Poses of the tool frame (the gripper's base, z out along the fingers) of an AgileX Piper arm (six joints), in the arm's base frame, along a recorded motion.
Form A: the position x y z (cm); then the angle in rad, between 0 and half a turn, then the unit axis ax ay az.
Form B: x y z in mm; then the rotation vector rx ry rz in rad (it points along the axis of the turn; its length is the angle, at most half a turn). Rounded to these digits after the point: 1 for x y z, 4 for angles.
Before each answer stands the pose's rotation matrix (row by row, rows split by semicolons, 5 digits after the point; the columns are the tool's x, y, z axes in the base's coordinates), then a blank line. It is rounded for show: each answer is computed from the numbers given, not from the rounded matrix.
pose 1, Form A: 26.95 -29.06 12.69 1.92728 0.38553 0.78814 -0.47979
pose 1, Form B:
-0.14848 0.85952 0.48906; -0.03973 0.48896 -0.87140; -0.98812 -0.14882 -0.03845

269.5 -290.6 126.9 0.7430 1.5190 -0.9247
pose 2, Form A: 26.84 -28.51 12.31 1.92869 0.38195 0.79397 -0.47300
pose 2, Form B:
-0.15331 0.85252 0.49971; -0.03354 0.50091 -0.86485; -0.98761 -0.14935 -0.04820

268.4 -285.1 123.1 0.7367 1.5313 -0.9123
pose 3, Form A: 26.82 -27.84 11.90 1.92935 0.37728 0.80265 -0.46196
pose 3, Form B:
-0.15863 0.84168 0.51616; -0.02349 0.51941 -0.85420; -0.98706 -0.14763 -0.06262

268.2 -278.4 119.0 0.7279 1.5486 -0.8913
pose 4, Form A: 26.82 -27.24 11.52 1.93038 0.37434 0.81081 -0.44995
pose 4, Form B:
-0.16244 0.83150 0.53125; -0.01085 0.53686 -0.84360; -0.98666 -0.14280 -0.07819

268.2 -272.4 115.2 0.7226 1.5652 -0.8686
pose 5, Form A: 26.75 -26.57 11.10 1.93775 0.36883 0.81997 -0.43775
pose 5, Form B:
-0.17393 0.81953 0.54600; 0.00232 0.55479 -0.83199; -0.98475 -0.14344 -0.09840

267.5 -265.7 111.0 0.7147 1.5889 -0.8482
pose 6, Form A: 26.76 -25.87 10.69 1.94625 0.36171 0.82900 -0.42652
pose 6, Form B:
-0.18788 0.80663 0.56041; 0.01301 0.57256 -0.81976; -0.98211 -0.14673 -0.11807

267.6 -258.7 106.9 0.7040 1.6134 -0.8301
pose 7, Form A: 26.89 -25.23 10.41 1.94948 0.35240 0.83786 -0.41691
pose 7, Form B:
-0.19960 0.79179 0.57726; 0.01704 0.59183 -0.80588; -0.97973 -0.15102 -0.13163

268.9 -252.3 104.1 0.6870 1.6334 -0.8128
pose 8, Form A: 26.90 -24.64 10.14 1.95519 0.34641 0.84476 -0.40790
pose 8, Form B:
-0.21000 0.78050 0.58883; 0.02424 0.60623 -0.79492; -0.97740 -0.15266 -0.14622

269.0 -246.4 101.4 0.6773 1.6517 -0.7975
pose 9, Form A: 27.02 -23.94 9.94 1.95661 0.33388 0.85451 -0.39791
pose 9, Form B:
-0.22289 0.76133 0.60885; 0.02401 0.62866 -0.77731; -0.97455 -0.15864 -0.15840

270.2 -239.4 99.4 0.6533 1.6719 -0.7786
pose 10, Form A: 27.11 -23.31 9.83 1.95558 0.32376 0.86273 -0.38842
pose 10, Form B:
-0.23119 0.74418 0.62669; 0.02414 0.64833 -0.76098; -0.97261 -0.16080 -0.16786

271.1 -233.1 98.3 0.6331 1.6871 -0.7596
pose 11, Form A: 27.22 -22.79 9.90 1.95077 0.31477 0.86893 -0.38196
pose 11, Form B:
-0.23507 0.72967 0.64213; 0.02024 0.66417 -0.74731; -0.97177 -0.16267 -0.17089

272.2 -227.9 99.0 0.6140 1.6951 -0.7451
